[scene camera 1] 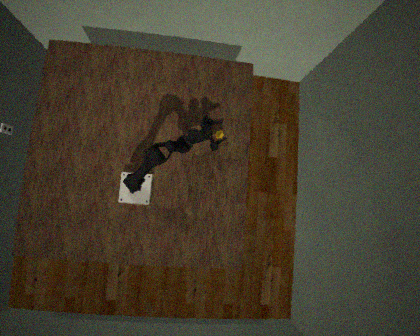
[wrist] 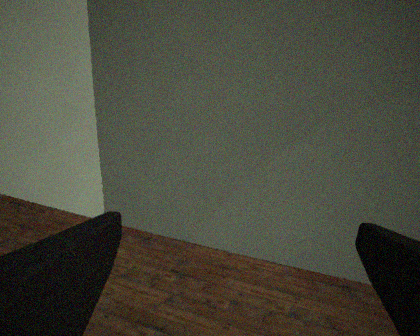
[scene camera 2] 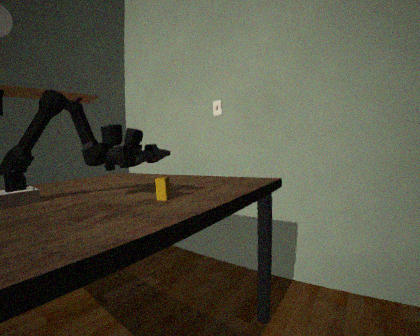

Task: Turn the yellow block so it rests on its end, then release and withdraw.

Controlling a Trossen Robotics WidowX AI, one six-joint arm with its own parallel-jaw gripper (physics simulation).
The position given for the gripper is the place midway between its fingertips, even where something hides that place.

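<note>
Gripper (scene camera 2: 163,153), visible in the wrist view too (wrist: 241,229).
</note>
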